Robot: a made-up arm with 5 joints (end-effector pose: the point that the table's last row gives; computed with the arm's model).
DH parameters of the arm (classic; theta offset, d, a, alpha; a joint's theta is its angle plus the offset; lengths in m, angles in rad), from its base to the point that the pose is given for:
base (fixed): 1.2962 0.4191 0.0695 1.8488
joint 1: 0 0.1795 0.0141 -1.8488
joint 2: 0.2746 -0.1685 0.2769 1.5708
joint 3: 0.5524 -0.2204 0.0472 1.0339
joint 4: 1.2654 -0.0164 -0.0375 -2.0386
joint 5: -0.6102 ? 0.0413 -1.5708
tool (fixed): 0 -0.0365 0 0
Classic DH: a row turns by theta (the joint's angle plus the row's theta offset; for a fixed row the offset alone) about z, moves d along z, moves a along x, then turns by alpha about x.
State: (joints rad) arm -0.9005 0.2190 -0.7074 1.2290 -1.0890
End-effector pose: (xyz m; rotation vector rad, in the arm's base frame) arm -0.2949 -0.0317 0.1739 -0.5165 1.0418 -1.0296
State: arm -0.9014 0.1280 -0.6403 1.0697 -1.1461
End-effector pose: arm -0.2776 -0.0102 0.1562 -0.5384 1.1117 -1.0313
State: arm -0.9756 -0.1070 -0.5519 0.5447 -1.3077
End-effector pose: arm -0.2131 0.0067 0.1338 -0.8471 1.2148 -1.0384
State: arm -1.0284 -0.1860 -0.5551 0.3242 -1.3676
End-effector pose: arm -0.1845 0.0029 0.1347 -1.0543 1.2215 -1.0609
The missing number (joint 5, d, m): 0.0946
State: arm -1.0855 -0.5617 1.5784 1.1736 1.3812
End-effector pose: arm -0.0789 0.0365 -0.0016 0.4086 -0.5566 -1.3695
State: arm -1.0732 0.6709 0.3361 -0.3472 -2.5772
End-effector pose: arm -0.1376 -0.1677 0.4186 1.7188 -2.4731 0.3415
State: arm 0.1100 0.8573 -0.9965 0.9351 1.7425
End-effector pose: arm -0.2089 0.0223 0.2435 -0.2511 -1.8967 0.2926
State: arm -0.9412 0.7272 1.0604 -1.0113 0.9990
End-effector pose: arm -0.0746 -0.0843 0.3290 0.7935 -0.6207 1.0779
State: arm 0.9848 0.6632 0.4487 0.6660 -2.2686
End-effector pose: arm -0.1762 0.2861 0.2409 0.4374 1.8822 1.8482
